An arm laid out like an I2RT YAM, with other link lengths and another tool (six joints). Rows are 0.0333 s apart.
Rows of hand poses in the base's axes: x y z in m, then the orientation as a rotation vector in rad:
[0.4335, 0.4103, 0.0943, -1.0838, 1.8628, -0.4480]
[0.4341, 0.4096, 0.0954, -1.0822, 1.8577, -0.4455]
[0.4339, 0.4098, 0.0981, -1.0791, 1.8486, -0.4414]
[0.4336, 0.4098, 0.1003, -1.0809, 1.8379, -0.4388]
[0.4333, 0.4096, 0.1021, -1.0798, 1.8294, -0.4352]
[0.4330, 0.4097, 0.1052, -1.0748, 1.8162, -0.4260]
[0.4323, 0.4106, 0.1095, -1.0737, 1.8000, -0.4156]
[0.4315, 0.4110, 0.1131, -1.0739, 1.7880, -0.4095]
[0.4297, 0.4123, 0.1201, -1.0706, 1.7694, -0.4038]
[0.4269, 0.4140, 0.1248, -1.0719, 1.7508, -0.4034]
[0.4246, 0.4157, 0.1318, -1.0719, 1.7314, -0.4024]
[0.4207, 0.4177, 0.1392, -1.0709, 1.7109, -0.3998]
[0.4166, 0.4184, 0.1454, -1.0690, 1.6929, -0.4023]
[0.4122, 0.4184, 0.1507, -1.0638, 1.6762, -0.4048]
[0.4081, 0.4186, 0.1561, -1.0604, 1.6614, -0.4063]
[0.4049, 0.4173, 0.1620, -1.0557, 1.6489, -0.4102]
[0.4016, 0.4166, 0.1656, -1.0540, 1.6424, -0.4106]
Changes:
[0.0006, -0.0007, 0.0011, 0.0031, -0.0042, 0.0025]
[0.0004, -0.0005, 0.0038, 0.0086, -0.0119, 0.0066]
[0.0001, -0.0005, 0.0060, 0.0106, -0.0193, 0.0136]
[-0.0002, -0.0007, 0.0078, 0.0146, -0.0258, 0.0184]
[-0.0005, -0.0006, 0.0109, 0.0249, -0.0364, 0.0255]
[-0.0012, 0.0003, 0.0152, 0.0344, -0.0475, 0.0367]
[-0.0020, 0.0007, 0.0188, 0.0398, -0.0556, 0.0449]
[-0.0038, 0.0020, 0.0258, 0.0475, -0.0707, 0.0541]
[-0.0066, 0.0037, 0.0305, 0.0491, -0.0853, 0.0639]
[-0.0089, 0.0054, 0.0375, 0.0518, -0.1009, 0.0735]
[-0.0128, 0.0074, 0.0449, 0.0562, -0.1173, 0.0839]
[-0.0169, 0.0081, 0.0511, 0.0573, -0.1335, 0.0904]
[-0.0213, 0.0081, 0.0564, 0.0600, -0.1499, 0.0946]
[-0.0254, 0.0083, 0.0618, 0.0622, -0.1638, 0.0992]
[-0.0286, 0.0070, 0.0677, 0.0632, -0.1771, 0.1010]
[-0.0319, 0.0063, 0.0713, 0.0644, -0.1832, 0.1030]

